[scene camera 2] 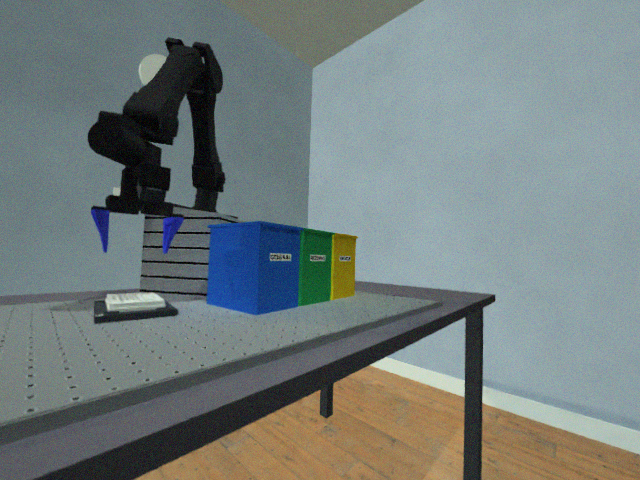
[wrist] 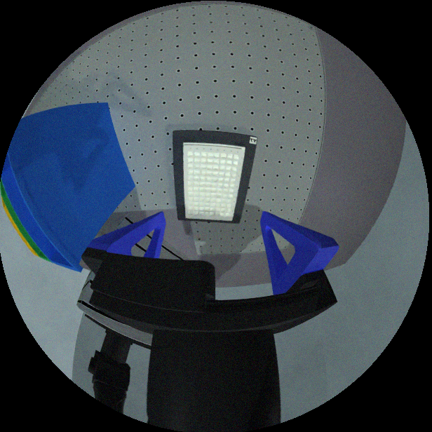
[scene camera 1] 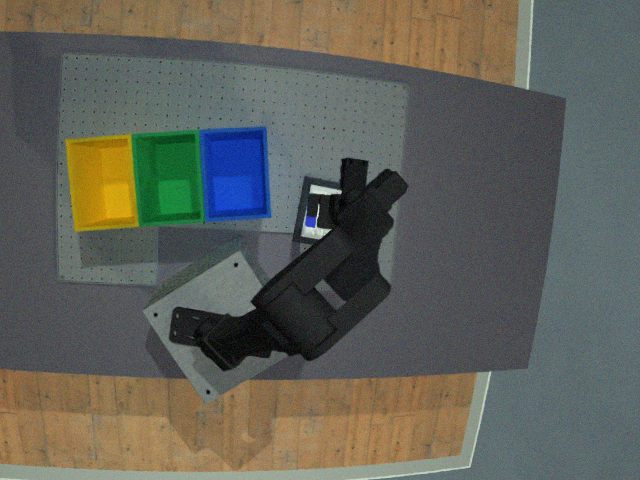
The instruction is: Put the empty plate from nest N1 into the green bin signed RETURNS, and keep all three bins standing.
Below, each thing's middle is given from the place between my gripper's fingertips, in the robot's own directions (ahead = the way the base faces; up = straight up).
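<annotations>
The white plate [scene camera 2: 127, 302] has my hand 9 cm above it and 1 cm past it. Counting from my hand, the dark nest [scene camera 2: 99, 307] is 11 cm below and 1 cm behind. The green bin [scene camera 1: 167, 165] is 35 cm to the left of my hand, 2 cm below it and 1 cm ahead of it, while the blue bin [scene camera 2: 253, 267] is 22 cm to the left of my hand, 4 cm ahead of it and 2 cm below it.
</annotations>
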